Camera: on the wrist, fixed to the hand. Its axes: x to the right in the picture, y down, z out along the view.
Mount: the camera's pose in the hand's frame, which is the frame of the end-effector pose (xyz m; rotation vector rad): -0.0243 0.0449 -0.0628 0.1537 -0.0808 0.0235
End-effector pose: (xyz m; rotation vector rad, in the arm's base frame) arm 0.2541 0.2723 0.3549 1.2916 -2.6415 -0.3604
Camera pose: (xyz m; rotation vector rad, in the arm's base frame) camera 0.2518 0.3096 0.4267 1.3146 -2.7979 -0.2139
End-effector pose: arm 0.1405 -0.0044 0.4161 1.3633 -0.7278 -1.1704
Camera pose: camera 0.2003 0.0323 0.4564 1.4367 -0.9048 -1.1758
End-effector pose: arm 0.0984 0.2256 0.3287 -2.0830 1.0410 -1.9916
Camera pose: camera 0.0247 0.2280 0.2954 -2.0430 0.8652 -1.8940
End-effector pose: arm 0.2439 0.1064 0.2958 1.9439 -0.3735 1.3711
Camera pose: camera 0.1636 0.1146 0.3023 2.1316 -0.3386 1.3741
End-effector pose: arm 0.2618 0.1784 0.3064 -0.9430 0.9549 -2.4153
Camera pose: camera 0.2390 0.1891 0.2295 -0.9598 0.7362 -2.3727
